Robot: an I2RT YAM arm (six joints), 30 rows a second.
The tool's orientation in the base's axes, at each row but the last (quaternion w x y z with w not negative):
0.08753 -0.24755 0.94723 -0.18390
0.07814 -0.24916 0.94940 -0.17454
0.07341 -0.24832 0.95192 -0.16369
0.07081 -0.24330 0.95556 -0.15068
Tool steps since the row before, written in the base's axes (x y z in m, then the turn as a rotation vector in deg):
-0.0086 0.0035 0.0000 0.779 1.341 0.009
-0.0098 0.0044 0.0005 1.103 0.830 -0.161
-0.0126 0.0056 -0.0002 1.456 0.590 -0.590
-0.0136 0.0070 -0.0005 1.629 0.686 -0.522
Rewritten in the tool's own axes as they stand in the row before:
0.0057 0.0066 -0.0033 -1.344 0.742 -0.217
0.0062 0.0078 -0.0041 -1.358 0.244 0.166
0.0081 0.0103 -0.0041 -1.519 0.038 0.712
0.0085 0.0120 -0.0041 -1.721 0.019 0.659

